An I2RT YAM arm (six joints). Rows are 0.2 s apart.
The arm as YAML. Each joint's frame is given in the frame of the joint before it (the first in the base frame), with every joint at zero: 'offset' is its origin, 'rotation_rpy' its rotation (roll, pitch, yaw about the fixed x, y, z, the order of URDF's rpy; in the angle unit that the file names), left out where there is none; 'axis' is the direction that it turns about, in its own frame. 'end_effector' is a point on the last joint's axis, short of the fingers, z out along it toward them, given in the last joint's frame.
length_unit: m
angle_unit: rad
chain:
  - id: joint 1
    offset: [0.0, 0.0, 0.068]
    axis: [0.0, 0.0, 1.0]
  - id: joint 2
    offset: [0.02, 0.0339, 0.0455]
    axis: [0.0, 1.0, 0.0]
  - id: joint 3
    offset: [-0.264, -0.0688, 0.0]
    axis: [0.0, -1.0, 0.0]
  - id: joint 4
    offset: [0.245, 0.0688, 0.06]
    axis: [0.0, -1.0, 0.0]
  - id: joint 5
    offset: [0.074, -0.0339, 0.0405]
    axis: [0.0, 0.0, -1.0]
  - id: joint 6
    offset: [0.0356, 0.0, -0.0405]
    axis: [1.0, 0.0, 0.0]
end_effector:
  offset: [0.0, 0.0, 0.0]
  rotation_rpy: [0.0, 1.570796, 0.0]
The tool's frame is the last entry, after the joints.
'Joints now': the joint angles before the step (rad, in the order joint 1, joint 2, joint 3, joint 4, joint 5, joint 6). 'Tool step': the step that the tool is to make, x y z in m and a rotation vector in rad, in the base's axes. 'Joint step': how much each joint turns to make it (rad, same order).
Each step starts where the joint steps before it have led.
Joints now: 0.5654, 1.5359, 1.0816, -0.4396, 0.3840, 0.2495
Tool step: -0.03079, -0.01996, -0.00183, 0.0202, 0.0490, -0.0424
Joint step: -0.0024, -0.1265, -0.1061, -0.0741, -0.0103, 0.0624
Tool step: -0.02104, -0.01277, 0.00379, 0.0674, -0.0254, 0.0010
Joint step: -0.0031, -0.1182, -0.0867, 0.0174, -0.0372, 0.0245
